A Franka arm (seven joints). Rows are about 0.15 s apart.
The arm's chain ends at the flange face. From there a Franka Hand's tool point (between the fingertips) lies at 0.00 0.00 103.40 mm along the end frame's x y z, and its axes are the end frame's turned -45 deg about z.
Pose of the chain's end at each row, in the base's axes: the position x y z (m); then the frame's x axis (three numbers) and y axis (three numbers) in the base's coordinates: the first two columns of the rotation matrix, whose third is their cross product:
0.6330 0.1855 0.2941 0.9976 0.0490 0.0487 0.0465 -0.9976 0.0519
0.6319 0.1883 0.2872 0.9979 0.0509 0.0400 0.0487 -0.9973 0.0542
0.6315 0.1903 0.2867 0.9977 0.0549 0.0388 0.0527 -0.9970 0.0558
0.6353 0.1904 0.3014 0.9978 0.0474 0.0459 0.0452 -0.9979 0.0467
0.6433 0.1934 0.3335 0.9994 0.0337 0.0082 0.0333 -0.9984 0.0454
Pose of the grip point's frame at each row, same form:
0.6383 0.1804 0.1910 0.6725 0.7401 -0.0023 0.7383 -0.6708 0.0711
0.6363 0.1829 0.1840 0.6712 0.7412 -0.0100 0.7401 -0.6692 0.0666
0.6358 0.1848 0.1835 0.6682 0.7438 -0.0120 0.7427 -0.6662 0.0669
0.6403 0.1858 0.1982 0.6736 0.7391 -0.0006 0.7375 -0.6721 0.0655
0.6443 0.1887 0.2302 0.6831 0.7298 -0.0263 0.7302 -0.6821 0.0379

